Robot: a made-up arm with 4 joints.
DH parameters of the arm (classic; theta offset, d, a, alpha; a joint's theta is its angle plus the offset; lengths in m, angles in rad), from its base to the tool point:
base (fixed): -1.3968 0 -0.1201 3.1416
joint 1: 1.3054 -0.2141 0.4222 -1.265
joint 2: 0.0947 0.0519 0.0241 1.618
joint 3: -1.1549 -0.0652 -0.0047 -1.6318
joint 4: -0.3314 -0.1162 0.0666 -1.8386
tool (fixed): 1.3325 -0.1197 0 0
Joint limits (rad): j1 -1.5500..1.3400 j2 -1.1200..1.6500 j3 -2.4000..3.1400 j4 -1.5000..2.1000
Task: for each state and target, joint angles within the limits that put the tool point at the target. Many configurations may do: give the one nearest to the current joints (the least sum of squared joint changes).
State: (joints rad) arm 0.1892 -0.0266 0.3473 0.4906
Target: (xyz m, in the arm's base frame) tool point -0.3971 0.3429 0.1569
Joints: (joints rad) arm 1.0699 0.3208 0.3690 0.0146
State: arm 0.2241 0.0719 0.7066 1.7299
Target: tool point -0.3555 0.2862 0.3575
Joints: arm 1.0200 0.4620 0.2442 1.8893
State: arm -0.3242 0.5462 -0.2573 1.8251
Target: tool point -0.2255 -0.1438 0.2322
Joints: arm -0.2586 0.8039 -0.4349 1.4365
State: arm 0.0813 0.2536 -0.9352 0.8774
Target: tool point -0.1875 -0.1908 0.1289
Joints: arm -0.6473 0.6201 -1.1707 0.7793
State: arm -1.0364 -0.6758 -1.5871 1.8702
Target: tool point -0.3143 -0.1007 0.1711
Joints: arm -0.5974 -0.0398 -2.1092 0.9983
